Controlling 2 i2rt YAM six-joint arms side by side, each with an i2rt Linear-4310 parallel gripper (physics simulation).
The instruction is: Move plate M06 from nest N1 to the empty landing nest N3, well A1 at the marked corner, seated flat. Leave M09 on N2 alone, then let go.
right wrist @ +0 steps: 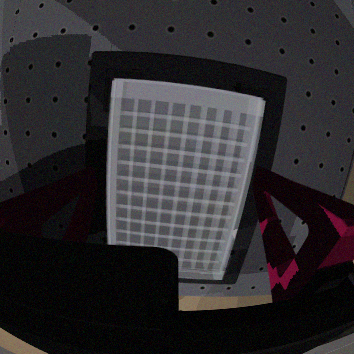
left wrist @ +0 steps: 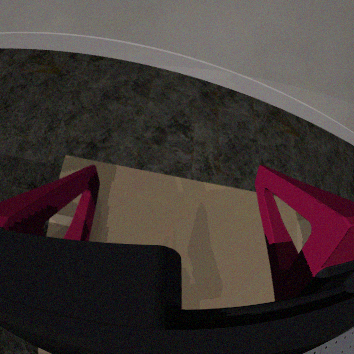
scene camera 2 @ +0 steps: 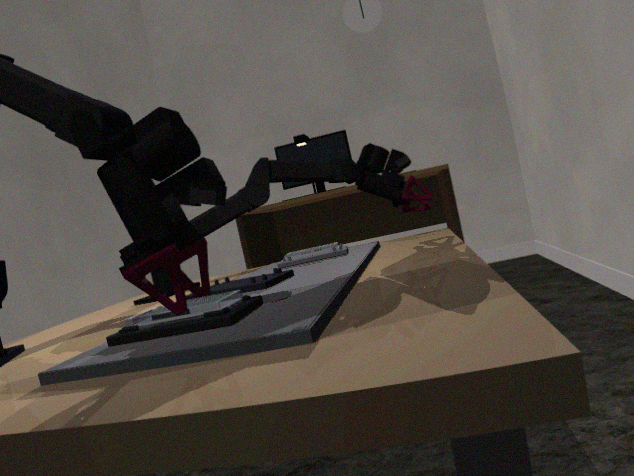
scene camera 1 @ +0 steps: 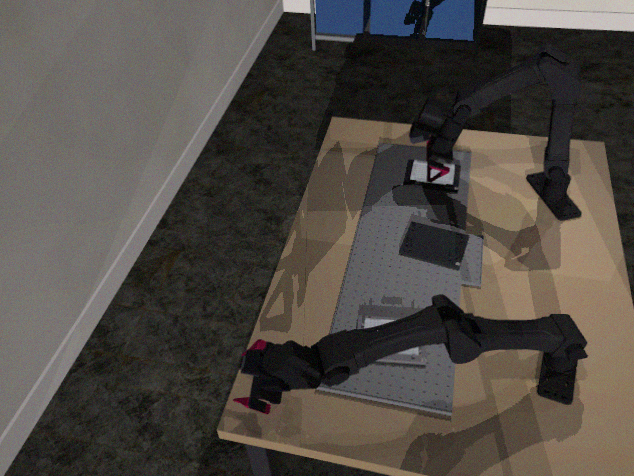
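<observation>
A white well plate lies in a black nest at the board's far end in scene camera 1. My right gripper is open, low over this plate, fingers at its two long sides; contact cannot be told. An empty dark nest is mid-board, with a small light mark at its lower right corner in scene camera 1. Another white plate sits in a pale nest, partly hidden by my left arm. Labels are unreadable. My left gripper is open and empty.
The grey perforated board carries the nests on the wooden table. My left arm reaches across the board's near end, and its gripper hangs by the table's left edge in scene camera 1. A monitor stands behind.
</observation>
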